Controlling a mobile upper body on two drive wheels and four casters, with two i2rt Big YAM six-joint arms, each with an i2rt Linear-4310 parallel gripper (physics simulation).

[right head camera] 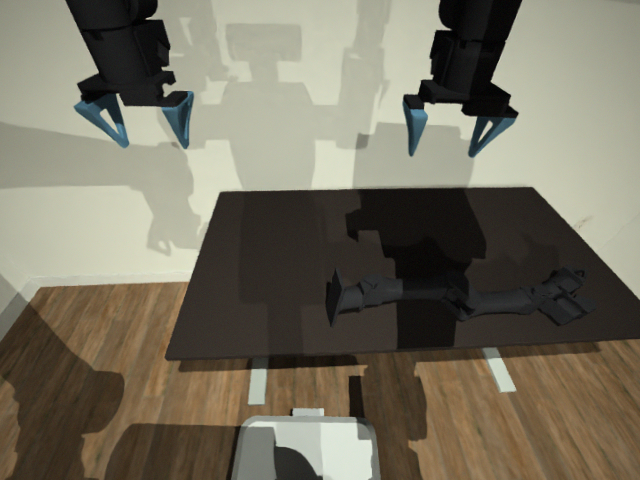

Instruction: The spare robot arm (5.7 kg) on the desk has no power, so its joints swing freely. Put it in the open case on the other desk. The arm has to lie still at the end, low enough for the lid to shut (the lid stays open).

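Frame: origin at the left arm's base, x back, y right, z up, level; metres.
Where they show: left gripper, fingertip midpoint: (pixel 156 147); right gripper, fingertip midpoint: (pixel 440 155).
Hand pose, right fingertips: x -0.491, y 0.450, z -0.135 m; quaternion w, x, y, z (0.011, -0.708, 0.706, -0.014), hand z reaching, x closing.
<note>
After its pixels a point has its place.
The black spare arm (pixel 423 289) lies stretched out along the right half of the dark desk (pixel 217 330) @[x -0.451, y -0.040, z -0.690 m]. Its flat base plate (pixel 334 298) @[x -0.494, y 0.303, z -0.571 m] stands on edge at its left end, near the middle of the desk. Its other end, with a blocky gripper (pixel 566 297), lies toward the desk's right edge. My left gripper (pixel 156 146) @[x -0.494, y -0.001, z -0.128 m] is open and empty, high at the upper left of the picture. My right gripper (pixel 442 155) @[x -0.491, y 0.450, z -0.134 m] is open and empty, high at the upper right, well above the spare arm. The case and the other desk do not show in this view.
A pale wall (pixel 289 170) @[x -1.179, y 0.118, z -0.604 m] stands right behind the desk. My white and grey base (pixel 343 444) @[x -0.229, y 0.359, z -1.150 m] shows at the bottom, in front of the desk's near edge. Two pale desk feet (pixel 257 382) (pixel 499 372) stick out on the wooden floor (pixel 129 330) @[x -0.770, y -0.824, z -1.410 m]. Shadows fall over wall, desk and floor.
</note>
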